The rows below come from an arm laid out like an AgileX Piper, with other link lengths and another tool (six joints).
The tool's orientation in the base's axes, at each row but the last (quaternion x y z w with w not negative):
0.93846, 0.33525, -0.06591, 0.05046
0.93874, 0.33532, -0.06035, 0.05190
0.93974, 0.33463, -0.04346, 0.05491
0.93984, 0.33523, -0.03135, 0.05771
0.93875, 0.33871, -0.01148, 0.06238
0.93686, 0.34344, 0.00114, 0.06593
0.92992, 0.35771, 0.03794, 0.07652
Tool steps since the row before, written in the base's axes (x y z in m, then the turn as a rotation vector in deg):
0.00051, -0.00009, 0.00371, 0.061, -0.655, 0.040
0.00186, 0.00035, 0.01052, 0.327, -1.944, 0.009
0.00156, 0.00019, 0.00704, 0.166, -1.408, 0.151
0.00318, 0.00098, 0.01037, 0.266, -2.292, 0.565
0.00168, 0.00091, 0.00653, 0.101, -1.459, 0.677
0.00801, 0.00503, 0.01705, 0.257, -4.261, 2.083
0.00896, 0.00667, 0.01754, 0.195, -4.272, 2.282
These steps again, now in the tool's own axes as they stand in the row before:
-0.00025, 0.00058, -0.00369, -0.367, 0.545, 0.046
0.00009, 0.00151, -0.01058, -0.962, 1.705, 0.234
0.00049, 0.00136, -0.00707, -0.769, 1.201, 0.029
0.00206, 0.00217, -0.01047, -1.285, 1.980, -0.269
0.00145, 0.00109, -0.00656, -0.891, 1.251, -0.487
0.00862, 0.00347, -0.01714, -2.636, 3.643, -1.530
0.01139, 0.00400, -0.01693, -2.686, 3.644, -1.732

